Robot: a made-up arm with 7 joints. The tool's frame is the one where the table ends. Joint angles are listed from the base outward.
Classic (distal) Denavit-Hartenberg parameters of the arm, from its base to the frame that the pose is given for. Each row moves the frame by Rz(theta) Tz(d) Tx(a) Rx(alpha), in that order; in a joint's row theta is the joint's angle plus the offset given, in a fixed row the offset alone. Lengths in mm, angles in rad.
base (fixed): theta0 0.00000, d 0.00, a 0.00, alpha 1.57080
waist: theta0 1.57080, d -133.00, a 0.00, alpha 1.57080
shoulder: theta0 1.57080, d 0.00, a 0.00, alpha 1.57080
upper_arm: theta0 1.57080, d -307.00, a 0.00, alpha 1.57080
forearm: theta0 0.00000, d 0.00, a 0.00, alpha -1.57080
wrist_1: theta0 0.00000, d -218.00, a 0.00, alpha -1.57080
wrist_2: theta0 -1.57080, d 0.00, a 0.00, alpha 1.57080
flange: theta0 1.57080, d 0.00, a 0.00, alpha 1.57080
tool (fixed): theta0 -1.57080, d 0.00, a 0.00, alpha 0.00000
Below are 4 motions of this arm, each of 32 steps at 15 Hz.
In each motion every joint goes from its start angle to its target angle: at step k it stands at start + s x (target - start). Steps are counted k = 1, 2, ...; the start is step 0. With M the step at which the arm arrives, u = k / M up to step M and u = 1 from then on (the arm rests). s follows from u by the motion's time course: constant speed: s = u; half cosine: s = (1 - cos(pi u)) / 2; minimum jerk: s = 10 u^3 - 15 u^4 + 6 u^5.
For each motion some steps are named. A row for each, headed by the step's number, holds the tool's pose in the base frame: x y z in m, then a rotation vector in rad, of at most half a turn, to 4 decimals.
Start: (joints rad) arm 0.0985 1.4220 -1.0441 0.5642 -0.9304 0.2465 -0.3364
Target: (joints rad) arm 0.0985 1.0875 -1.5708 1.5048 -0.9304 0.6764 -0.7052
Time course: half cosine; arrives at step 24
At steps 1, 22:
1: 0.0756 0.6030 -0.1672 1.3829 0.5680 -2.0358
22: 0.0356 0.3216 -0.3404 1.0929 -1.0746 -2.2002

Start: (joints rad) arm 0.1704 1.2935 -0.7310 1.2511 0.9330 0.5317 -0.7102
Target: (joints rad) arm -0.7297 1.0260 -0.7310 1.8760 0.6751 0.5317 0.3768
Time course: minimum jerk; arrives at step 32
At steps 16, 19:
16: 0.0851 0.3577 -0.2915 0.1864 -0.1703 -0.5079
19: 0.0389 0.3251 -0.3000 -0.1385 -0.0476 -0.5750

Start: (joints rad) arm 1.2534 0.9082 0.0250 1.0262 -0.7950 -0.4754 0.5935
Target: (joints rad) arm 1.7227 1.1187 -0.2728 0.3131 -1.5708 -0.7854 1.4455
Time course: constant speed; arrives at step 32
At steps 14, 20, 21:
14: 0.2816 0.5219 0.1112 1.1769 -0.6590 -1.2778
20: 0.2671 0.5452 0.1116 0.9783 -0.3699 -1.2920
21: 0.2643 0.5490 0.1113 0.9417 -0.3239 -1.2915

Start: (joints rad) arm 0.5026 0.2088 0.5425 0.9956 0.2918 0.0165 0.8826
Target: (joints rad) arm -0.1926 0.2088 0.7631 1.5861 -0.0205 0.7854 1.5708
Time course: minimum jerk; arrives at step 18
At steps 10, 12, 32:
10: 0.1920 0.3366 -0.3042 -0.7615 -1.2171 -0.1209
12: 0.1495 0.3408 -0.3012 -0.8335 -1.0553 -0.1027
32: 0.1037 0.3433 -0.2911 -0.9069 -0.8853 -0.0514

